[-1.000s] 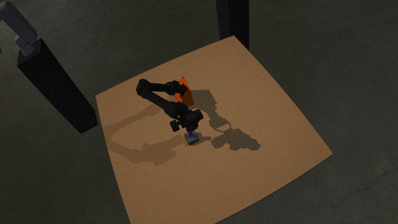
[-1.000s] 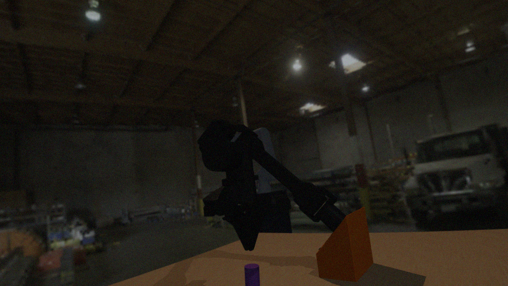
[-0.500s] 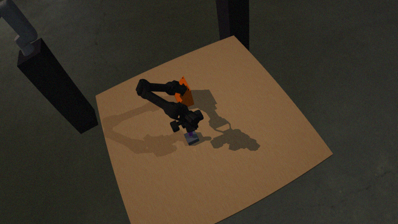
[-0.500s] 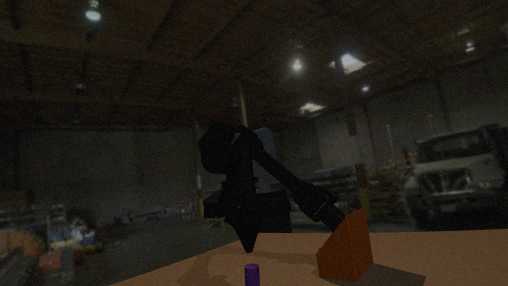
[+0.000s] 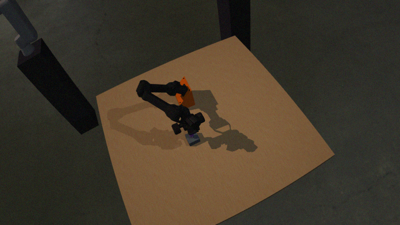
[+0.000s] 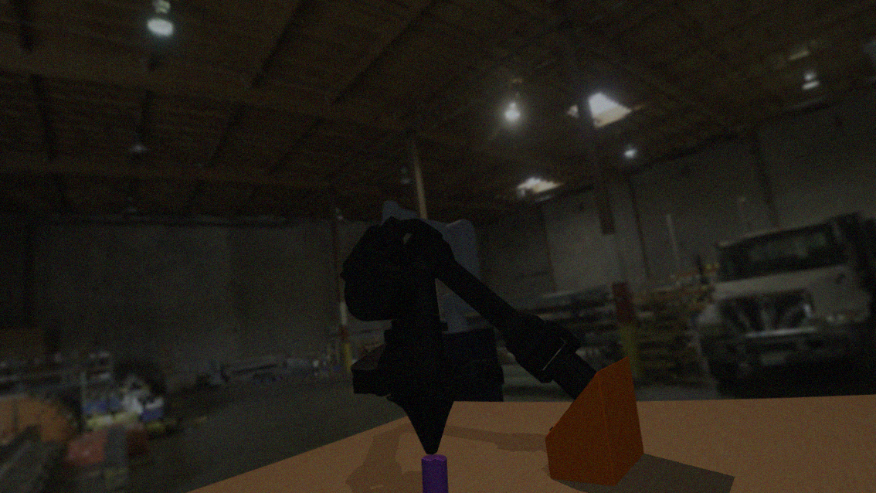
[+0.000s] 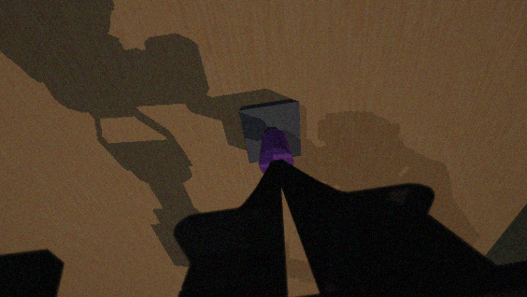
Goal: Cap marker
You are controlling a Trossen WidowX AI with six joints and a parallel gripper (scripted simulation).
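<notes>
My gripper tip is 3 cm above the purple marker cap.
</notes>
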